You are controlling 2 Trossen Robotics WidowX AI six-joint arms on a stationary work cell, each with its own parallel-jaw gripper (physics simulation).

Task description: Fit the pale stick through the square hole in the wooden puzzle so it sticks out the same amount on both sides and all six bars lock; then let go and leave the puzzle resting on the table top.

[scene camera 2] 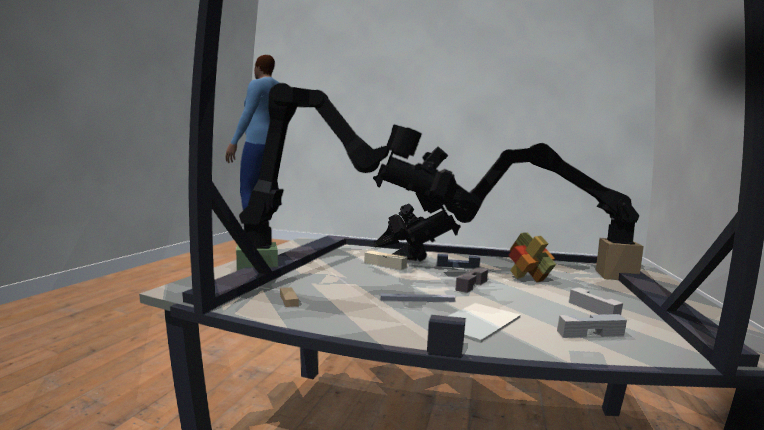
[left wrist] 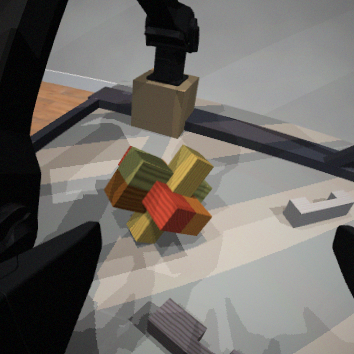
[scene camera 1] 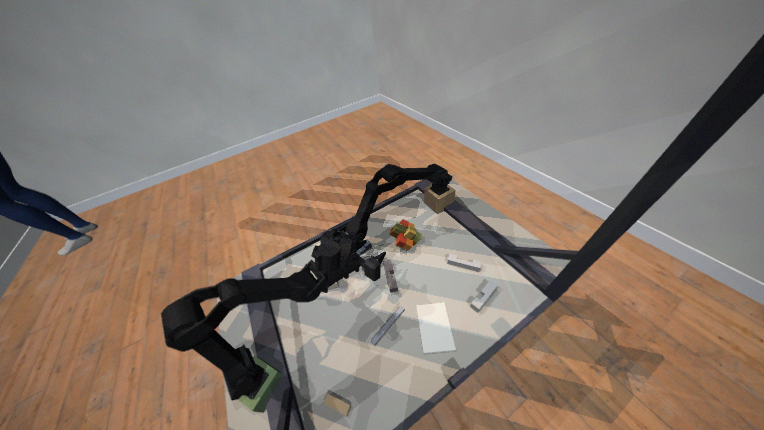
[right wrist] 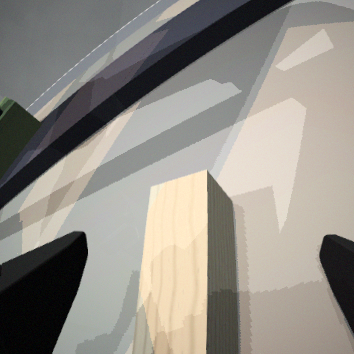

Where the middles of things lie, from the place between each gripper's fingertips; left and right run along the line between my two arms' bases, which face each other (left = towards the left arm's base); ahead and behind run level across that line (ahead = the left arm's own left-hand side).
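Tan box (scene camera 2: 613, 258), counted from my right hand: 66 cm to the right, 13 cm behind, 2 cm above. With respect to the pale stick (right wrist: 187, 289), my right gripper is 1 cm to the left of it, 3 cm past it and 2 cm above it.
Counted from my left hand, the tan box is 4 cm ahead, 46 cm to the right and 15 cm below. The left hand itself is 15 cm short of the pale stick, 18 cm to the right of it and 18 cm above it.
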